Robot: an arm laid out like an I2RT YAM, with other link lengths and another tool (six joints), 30 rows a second.
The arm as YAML. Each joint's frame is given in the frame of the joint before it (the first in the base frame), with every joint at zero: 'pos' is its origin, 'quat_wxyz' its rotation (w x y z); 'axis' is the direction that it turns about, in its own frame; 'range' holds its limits. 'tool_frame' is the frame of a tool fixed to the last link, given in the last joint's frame.
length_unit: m
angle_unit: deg
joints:
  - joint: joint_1
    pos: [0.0, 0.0, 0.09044]
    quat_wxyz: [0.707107, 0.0, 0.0, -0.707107]
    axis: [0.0, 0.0, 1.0]
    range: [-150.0, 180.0]
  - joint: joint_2
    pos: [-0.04, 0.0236, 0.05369]
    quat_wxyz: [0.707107, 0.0, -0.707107, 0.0]
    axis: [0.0, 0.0, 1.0]
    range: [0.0, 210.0]
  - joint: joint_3
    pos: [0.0, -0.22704, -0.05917]
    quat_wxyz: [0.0, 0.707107, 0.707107, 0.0]
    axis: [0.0, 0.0, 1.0]
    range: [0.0, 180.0]
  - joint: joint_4
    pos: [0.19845, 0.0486, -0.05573]
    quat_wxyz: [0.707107, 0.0, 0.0, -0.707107]
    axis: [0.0, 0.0, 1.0]
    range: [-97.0, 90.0]
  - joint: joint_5
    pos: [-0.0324, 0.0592, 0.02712]
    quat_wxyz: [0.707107, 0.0, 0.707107, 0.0]
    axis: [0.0, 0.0, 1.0]
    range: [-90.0, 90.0]
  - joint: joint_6
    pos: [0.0, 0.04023, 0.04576]
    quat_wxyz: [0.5, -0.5, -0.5, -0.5]
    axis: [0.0, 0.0, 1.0]
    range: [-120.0, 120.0]
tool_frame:
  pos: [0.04, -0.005, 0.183]
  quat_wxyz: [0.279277, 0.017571, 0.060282, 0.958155]
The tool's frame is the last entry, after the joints.
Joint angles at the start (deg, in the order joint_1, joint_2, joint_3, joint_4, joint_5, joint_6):
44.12 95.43 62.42 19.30 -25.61 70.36
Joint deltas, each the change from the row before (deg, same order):
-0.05 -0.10 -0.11 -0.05 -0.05 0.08
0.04 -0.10 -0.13 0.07 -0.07 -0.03
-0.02 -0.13 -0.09 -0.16 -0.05 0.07
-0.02 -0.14 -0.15 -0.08 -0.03 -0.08
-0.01 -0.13 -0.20 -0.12 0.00 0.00
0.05 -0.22 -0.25 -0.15 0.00 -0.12
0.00 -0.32 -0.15 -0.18 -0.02 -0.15
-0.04 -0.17 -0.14 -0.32 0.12 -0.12
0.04 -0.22 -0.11 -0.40 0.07 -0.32
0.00 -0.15 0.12 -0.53 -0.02 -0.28
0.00 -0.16 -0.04 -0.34 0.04 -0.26
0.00 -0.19 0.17 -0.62 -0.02 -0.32
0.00 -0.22 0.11 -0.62 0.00 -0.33
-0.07 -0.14 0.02 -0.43 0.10 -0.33
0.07 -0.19 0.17 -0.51 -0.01 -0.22
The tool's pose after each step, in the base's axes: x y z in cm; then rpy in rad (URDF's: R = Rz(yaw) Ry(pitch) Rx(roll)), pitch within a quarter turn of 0, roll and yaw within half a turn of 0. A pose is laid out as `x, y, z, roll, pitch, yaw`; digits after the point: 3 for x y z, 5 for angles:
23.977, 42.498, 21.396, -1.75142, -0.77907, -0.12365
23.895, 42.494, 21.408, -1.75055, -0.77978, -0.12226
23.843, 42.446, 21.385, -1.75229, -0.77714, -0.12080
23.797, 42.389, 21.347, -1.75431, -0.77738, -0.11893
23.740, 42.323, 21.252, -1.75791, -0.77528, -0.11658
23.620, 42.258, 21.169, -1.76195, -0.77528, -0.11242
23.537, 42.181, 21.224, -1.76286, -0.77759, -0.11086
23.536, 42.076, 21.108, -1.76945, -0.77676, -0.10849
23.452, 41.995, 21.011, -1.77696, -0.77904, -0.10242
23.399, 41.941, 20.986, -1.78334, -0.78065, -0.09646
23.357, 41.871, 20.924, -1.78913, -0.78258, -0.09198
23.299, 41.811, 20.928, -1.79579, -0.78479, -0.08559
23.234, 41.734, 20.909, -1.80318, -0.78686, -0.07895
23.268, 41.630, 20.832, -1.81068, -0.78949, -0.07509
23.173, 41.610, 20.886, -1.81481, -0.79129, -0.06980

